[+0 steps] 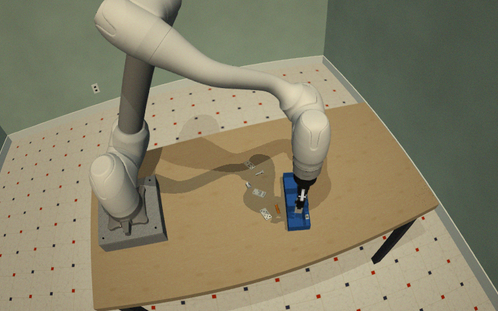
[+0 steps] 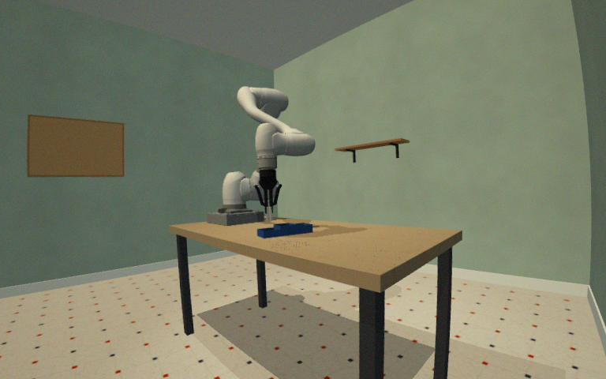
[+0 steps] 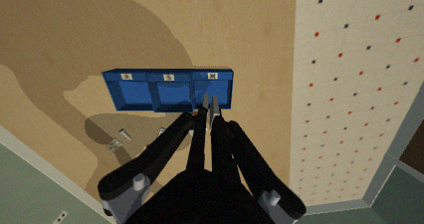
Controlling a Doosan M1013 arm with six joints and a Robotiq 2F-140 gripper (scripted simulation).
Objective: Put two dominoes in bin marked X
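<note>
Right now my hand is 80 mm above the blue bin, 70 mm to the right of it and 20 mm short of it. Also, from my hand: white domino: 310 mm to the left, 100 mm below, 100 mm behind; then grey screw: 260 mm to the left, 100 mm below, 60 mm behind; then orange stick: 100 mm below, 70 mm to the left, 60 mm behind.
</note>
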